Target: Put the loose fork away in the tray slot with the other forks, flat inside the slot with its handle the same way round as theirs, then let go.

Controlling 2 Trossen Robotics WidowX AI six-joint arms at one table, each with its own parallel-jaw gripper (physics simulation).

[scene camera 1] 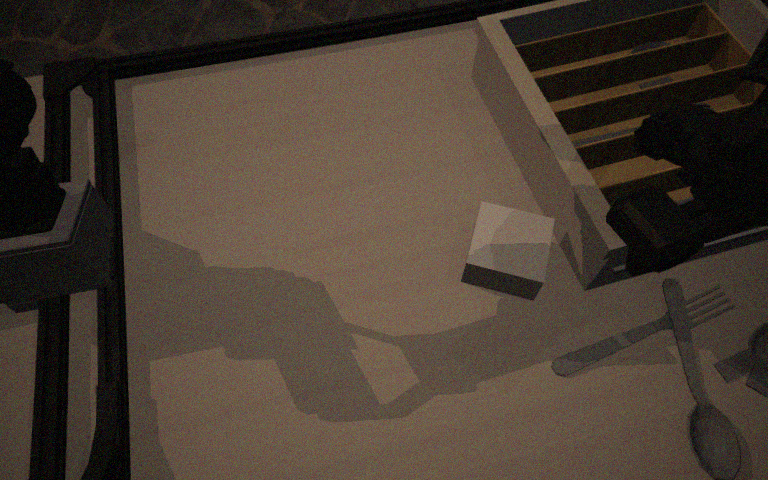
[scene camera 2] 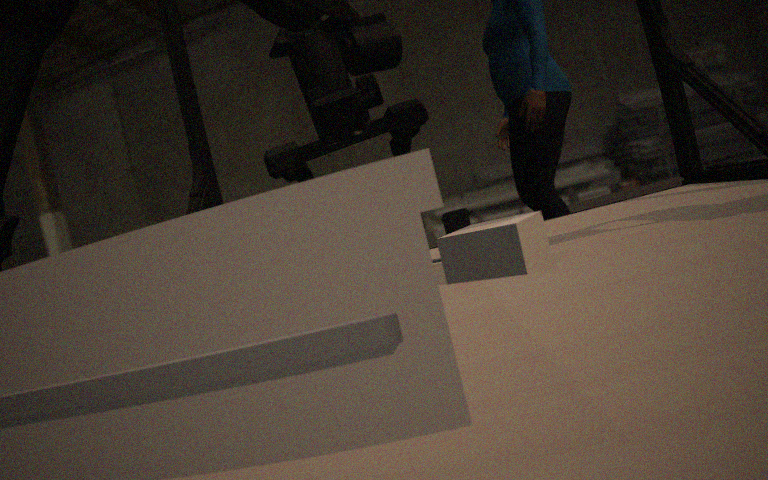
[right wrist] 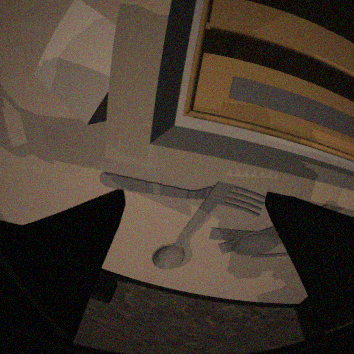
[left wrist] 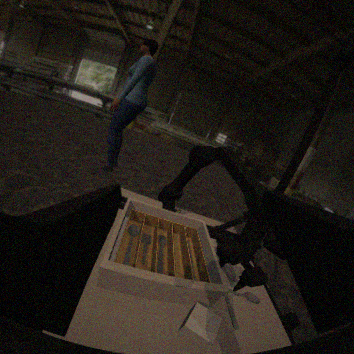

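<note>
The loose fork [right wrist: 225,197] lies flat on the table just outside the tray's near wall. Its tines point right and its handle runs left. A spoon [right wrist: 168,256] lies across its neck. My right gripper [right wrist: 196,197] [left wrist: 226,278] is open and empty, low over the fork, with one finger on each side. A grey handle end [scene camera 1: 587,357] shows at the right edge in scene camera 1. The cutlery tray [right wrist: 246,147] [scene camera 1: 515,129] [left wrist: 154,277] has wooden slots. Two forks [left wrist: 145,242] [left wrist: 161,242] lie in neighbouring slots. My left gripper [left wrist: 193,194] is open and empty, high and well away from the tray.
A white block [scene camera 1: 511,238] [scene camera 2: 482,252] [right wrist: 77,70] stands beside the tray's corner. A knife [right wrist: 291,105] lies in the nearest slot and a spoon [left wrist: 133,232] in the far-left one. More cutlery [right wrist: 249,242] lies right of the loose spoon. A person [scene camera 2: 530,95] [left wrist: 131,95] stands beyond the table.
</note>
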